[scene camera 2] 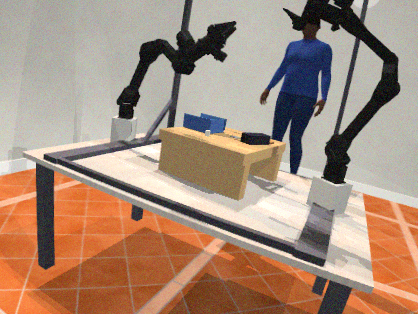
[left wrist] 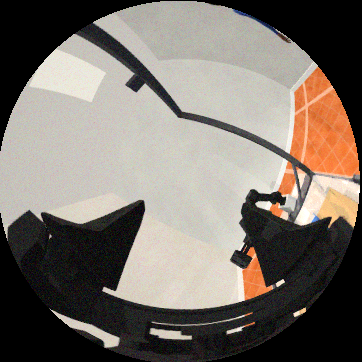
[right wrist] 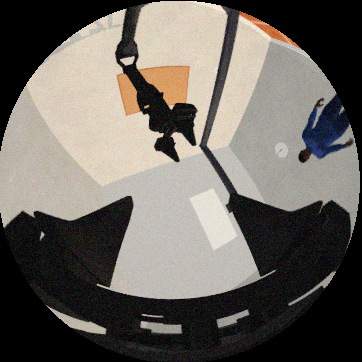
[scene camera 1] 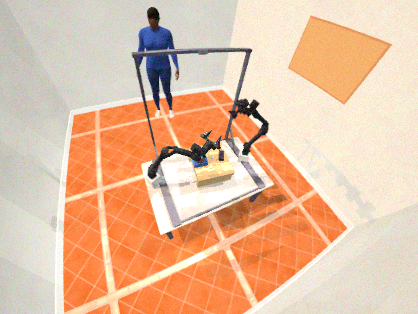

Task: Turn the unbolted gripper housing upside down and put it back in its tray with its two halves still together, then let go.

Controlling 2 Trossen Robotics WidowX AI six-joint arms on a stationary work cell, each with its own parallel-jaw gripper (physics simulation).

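Observation:
A small black box-like thing lies on the wooden bench, toward its right end in scene camera 2. It is too small and dark to tell whether it is the housing, its tray or both, or which way up it is. My left gripper is open and empty, high above the table on the right; it also shows in the right wrist view. My right gripper is open and empty, raised above the bench and pointing upward. Neither gripper touches the black thing.
A blue open bin stands on the bench at the left. A small white piece sits near it. The bench stands on the white table. A dark frame rises over the table, and a person stands behind.

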